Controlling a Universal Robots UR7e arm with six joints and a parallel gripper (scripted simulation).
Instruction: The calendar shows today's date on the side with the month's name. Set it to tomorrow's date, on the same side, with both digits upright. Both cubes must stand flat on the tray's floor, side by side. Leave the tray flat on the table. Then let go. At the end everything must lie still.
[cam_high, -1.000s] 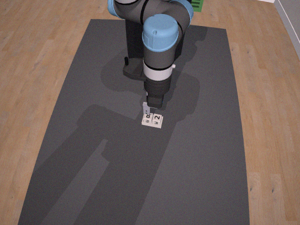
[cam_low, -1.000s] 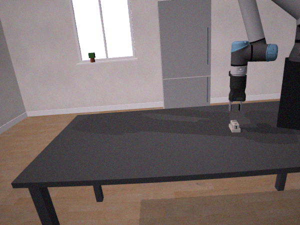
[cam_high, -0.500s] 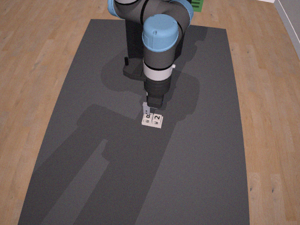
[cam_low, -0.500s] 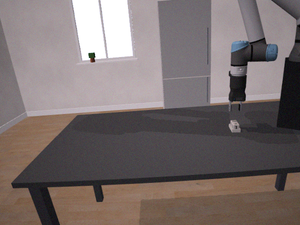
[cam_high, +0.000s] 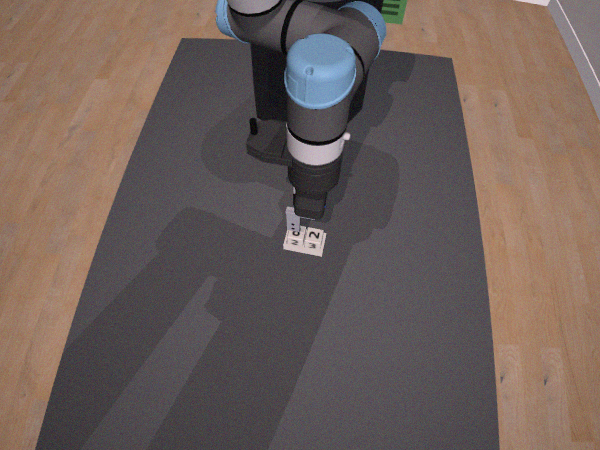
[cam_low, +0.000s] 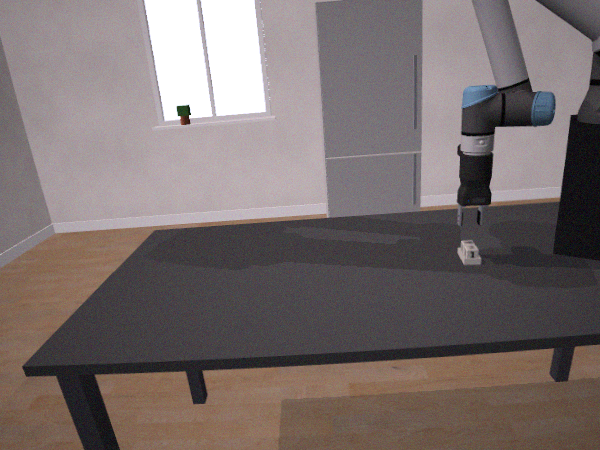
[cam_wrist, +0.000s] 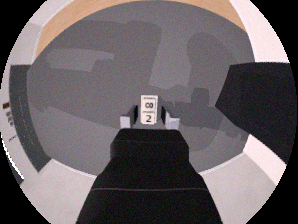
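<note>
The white calendar tray is 10 cm below my hand and 2 cm to the left of it.
</note>
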